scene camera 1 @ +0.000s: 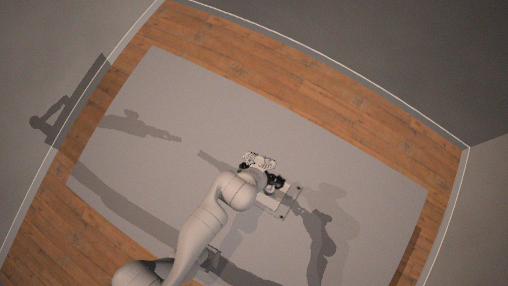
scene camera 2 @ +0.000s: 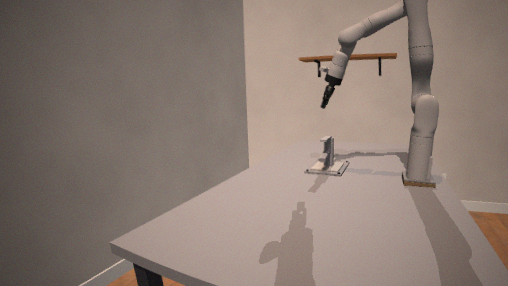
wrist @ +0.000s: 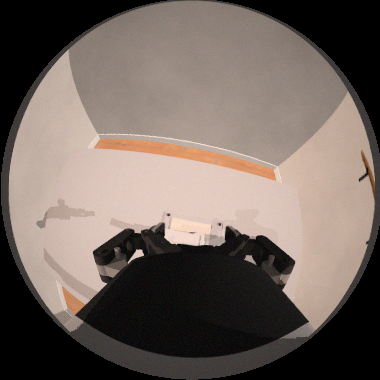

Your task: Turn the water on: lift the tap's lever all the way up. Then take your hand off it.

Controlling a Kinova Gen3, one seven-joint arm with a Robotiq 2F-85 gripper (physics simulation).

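Where they show: gripper, fingertip midpoint: (scene camera 2: 323, 106) (wrist: 194, 231); arm's base, origin of the base link: (scene camera 2: 416, 176).
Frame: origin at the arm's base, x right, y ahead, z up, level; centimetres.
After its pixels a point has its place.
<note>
The grey tap (scene camera 2: 330, 151) {y 37.8, x 11.4, z 6.6 cm} stands upright on a flat square base plate (scene camera 1: 295, 199) {y 40.2, x 26.7, z -1.4 cm} (scene camera 2: 338, 167) (wrist: 215, 234) {y 40.9, x 24.8, z -1.4 cm}. In scene camera 2, two short arms stick out from its post to the left, one at the top and one lower down; I cannot tell surely which is the lever or its exact angle. In scene camera 1 my arm hides much of the tap, and in the wrist view its lower part is hidden behind the gripper. My gripper (scene camera 1: 260, 174) {y 41.1, x 11.2, z 27.6 cm} (scene camera 2: 324, 106) {y 41.1, x 11.2, z 27.6 cm} (wrist: 194, 231) {y 41.1, x 11.2, z 27.6 cm} is open and empty, tilted downward, well above the tap and not touching it.
The grey table (scene camera 1: 165, 95) {y 57.7, x -49.9, z -2.2 cm} (scene camera 2: 215, 225) {y 60.3, x -54.8, z -2.2 cm} (wrist: 150, 185) {y 59.2, x -5.2, z -2.2 cm} carries the tap and the arm's base (scene camera 2: 419, 183) {y -0.2, x -5.5, z -1.0 cm}. A wooden shelf (scene camera 2: 350, 57) (wrist: 368, 170) is on the wall behind the arm. Walls stand beyond the table, and shadows of the arm lie across it.
</note>
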